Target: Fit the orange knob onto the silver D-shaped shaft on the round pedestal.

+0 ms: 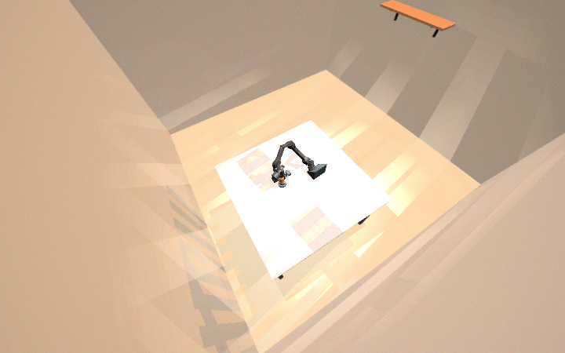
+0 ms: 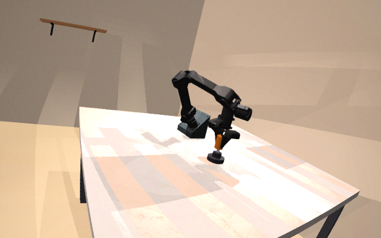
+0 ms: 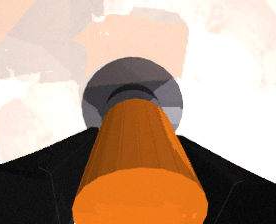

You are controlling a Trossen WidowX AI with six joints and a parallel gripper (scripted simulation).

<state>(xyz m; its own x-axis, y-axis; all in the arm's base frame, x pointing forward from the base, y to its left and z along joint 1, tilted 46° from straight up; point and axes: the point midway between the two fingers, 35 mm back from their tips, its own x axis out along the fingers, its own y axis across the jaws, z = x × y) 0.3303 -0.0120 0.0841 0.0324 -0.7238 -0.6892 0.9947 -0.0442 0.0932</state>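
Right now my gripper tip is 30 mm below the orange knob. Round my gripper tip: round pedestal 40 mm below.
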